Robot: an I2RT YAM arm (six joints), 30 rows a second.
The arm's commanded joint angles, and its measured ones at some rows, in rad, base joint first. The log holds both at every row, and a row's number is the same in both.
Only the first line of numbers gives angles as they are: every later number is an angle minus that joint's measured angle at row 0.
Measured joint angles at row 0:
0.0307 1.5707 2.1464 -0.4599 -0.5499 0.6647
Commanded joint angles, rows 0 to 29:
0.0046 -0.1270 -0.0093 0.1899 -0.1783 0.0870
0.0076 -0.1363 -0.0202 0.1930 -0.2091 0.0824
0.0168 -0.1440 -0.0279 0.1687 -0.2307 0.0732
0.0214 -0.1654 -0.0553 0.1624 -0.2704 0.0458
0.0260 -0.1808 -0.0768 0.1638 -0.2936 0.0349
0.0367 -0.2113 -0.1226 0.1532 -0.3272 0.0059
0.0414 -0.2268 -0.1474 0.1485 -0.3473 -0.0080
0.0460 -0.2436 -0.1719 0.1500 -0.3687 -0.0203
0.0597 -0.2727 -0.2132 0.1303 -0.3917 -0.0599
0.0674 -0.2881 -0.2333 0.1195 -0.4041 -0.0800
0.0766 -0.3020 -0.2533 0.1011 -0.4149 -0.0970
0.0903 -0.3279 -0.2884 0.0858 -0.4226 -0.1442
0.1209 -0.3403 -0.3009 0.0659 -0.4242 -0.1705
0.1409 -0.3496 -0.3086 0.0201 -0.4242 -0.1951
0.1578 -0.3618 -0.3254 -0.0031 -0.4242 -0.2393
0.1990 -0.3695 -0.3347 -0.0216 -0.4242 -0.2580
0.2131 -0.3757 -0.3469 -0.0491 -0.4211 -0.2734
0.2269 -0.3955 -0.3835 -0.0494 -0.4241 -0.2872
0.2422 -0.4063 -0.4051 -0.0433 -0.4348 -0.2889
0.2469 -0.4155 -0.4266 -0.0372 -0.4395 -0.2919
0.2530 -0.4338 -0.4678 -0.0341 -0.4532 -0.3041
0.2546 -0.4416 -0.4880 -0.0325 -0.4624 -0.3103
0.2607 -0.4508 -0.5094 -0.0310 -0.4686 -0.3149
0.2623 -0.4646 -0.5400 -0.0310 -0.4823 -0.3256
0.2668 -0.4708 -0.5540 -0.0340 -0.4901 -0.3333
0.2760 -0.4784 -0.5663 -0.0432 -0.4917 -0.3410
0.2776 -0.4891 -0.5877 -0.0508 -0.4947 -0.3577
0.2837 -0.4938 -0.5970 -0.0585 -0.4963 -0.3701
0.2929 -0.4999 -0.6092 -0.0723 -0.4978 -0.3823
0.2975 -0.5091 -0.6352 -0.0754 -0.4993 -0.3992
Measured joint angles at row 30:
0.2754 -0.4524 -0.6211 -0.1247 -0.4402 -0.3746
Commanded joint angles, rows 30 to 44:
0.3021 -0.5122 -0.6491 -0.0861 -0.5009 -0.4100
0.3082 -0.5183 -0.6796 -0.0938 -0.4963 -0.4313
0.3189 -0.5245 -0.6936 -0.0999 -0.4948 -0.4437
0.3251 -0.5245 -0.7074 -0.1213 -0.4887 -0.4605
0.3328 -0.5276 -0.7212 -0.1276 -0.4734 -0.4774
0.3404 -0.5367 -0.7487 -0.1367 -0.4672 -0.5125
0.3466 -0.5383 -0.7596 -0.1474 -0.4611 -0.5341
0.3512 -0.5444 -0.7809 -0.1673 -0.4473 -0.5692
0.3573 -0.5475 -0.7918 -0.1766 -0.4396 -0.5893
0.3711 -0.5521 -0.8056 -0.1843 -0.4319 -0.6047
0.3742 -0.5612 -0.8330 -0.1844 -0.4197 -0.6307
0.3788 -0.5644 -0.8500 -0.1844 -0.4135 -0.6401
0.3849 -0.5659 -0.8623 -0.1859 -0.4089 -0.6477
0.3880 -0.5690 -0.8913 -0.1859 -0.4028 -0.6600
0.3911 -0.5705 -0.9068 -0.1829 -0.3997 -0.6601
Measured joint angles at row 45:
0.3754 -0.5344 -0.8938 -0.2304 -0.3925 -0.6313
